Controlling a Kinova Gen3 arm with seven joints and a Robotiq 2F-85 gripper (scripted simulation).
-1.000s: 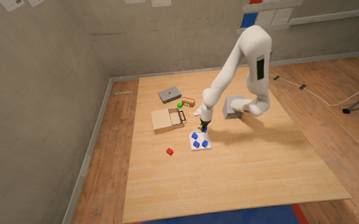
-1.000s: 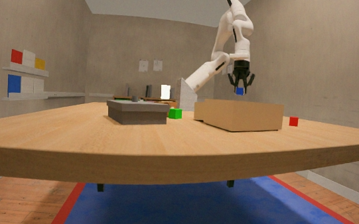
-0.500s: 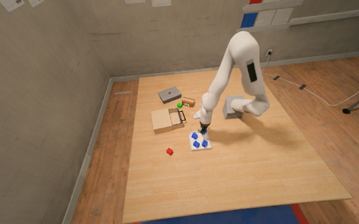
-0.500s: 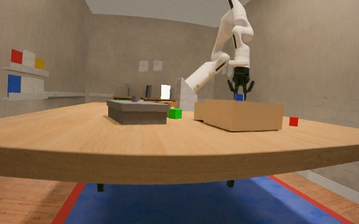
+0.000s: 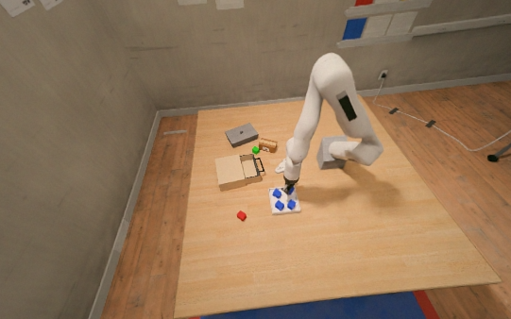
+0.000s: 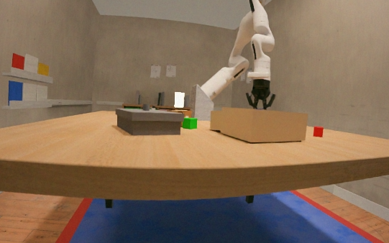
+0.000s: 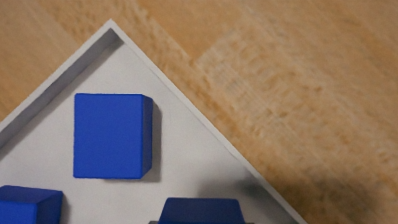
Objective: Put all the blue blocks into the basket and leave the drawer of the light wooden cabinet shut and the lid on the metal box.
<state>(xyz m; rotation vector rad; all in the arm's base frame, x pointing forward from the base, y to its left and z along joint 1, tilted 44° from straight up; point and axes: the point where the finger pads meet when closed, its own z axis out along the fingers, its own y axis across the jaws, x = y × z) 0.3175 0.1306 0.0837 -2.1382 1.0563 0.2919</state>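
Right now my hand is 4 cm short of the white basket, 3 cm to the right of it and 5 cm above it. The rest, counted from my hand: red block: 27 cm ahead, 7 cm to the left, 5 cm below; then light wooden cabinet: 24 cm ahead, 20 cm to the right, 3 cm below; then drawer: 19 cm ahead, 20 cm to the right, 3 cm below.
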